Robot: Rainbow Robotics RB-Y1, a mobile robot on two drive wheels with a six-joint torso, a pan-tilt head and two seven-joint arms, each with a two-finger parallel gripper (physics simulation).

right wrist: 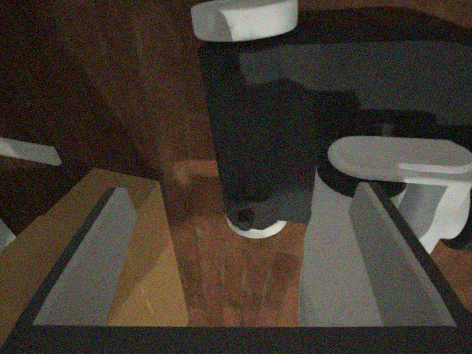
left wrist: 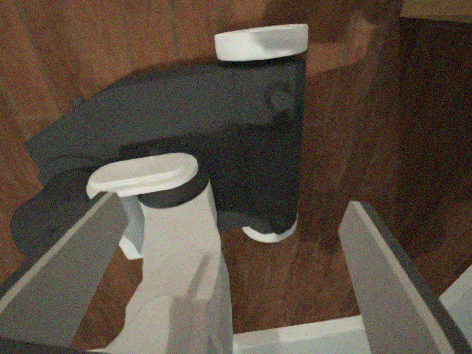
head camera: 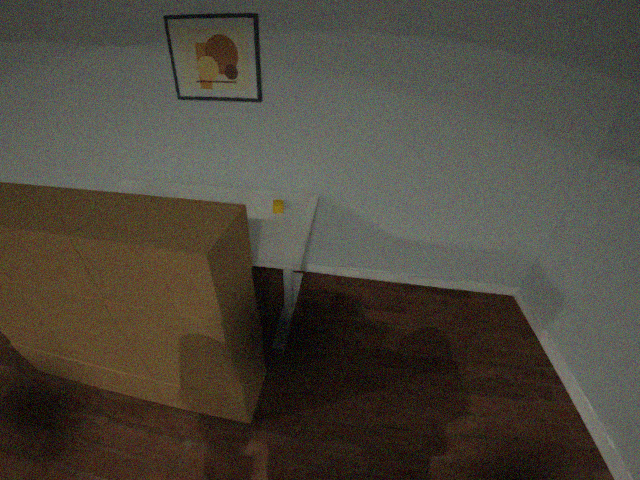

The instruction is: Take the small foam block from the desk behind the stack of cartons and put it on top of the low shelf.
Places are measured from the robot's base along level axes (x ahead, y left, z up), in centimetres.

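Where they show: left gripper, fingertip midpoint: (left wrist: 229, 211); right gripper, fingertip midpoint: (right wrist: 240, 199).
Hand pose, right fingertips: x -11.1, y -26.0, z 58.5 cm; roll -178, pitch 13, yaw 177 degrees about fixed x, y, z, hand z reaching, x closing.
Observation:
After its pixels a point has its place.
A small yellow foam block (head camera: 278, 206) {y 21.6, x 128.9, z 76.4 cm} lies on the far right part of the white desk (head camera: 281, 242) {y 16.2, x 98.5, z 72.0 cm} in the head view. The stack of cartons (head camera: 113, 289) {y 65.0, x 45.8, z 87.7 cm} (right wrist: 155, 280) {y 70.7, x 45.7, z 19.0 cm} stands in front of the desk and hides its left part; it also shows at the lower left of the right wrist view. My left gripper (left wrist: 229, 211) {y 23.4, x -12.3, z 58.3 cm} is open and empty, above the floor beside my base. My right gripper (right wrist: 240, 199) {y -26.0, x -11.1, z 58.5 cm} is open and empty, with the cartons beyond its left finger. Both are far from the block. The low shelf does not show in a recognisable way.
A white desk leg (head camera: 291, 304) {y 13.8, x 115.7, z 7.0 cm} stands just right of the cartons. Dark wooden floor (head camera: 372, 361) {y -39.0, x 77.8, z 0.0 cm} lies right of them, up to the walls and the room corner. A framed picture (head camera: 186, 56) {y 78.7, x 167.5, z 152.8 cm} hangs on the wall above the desk. My dark wheeled base (left wrist: 255, 140) {y 7.4, x -4.2, z 19.1 cm} (right wrist: 260, 130) {y -6.9, x -4.1, z 19.1 cm} shows in both wrist views.

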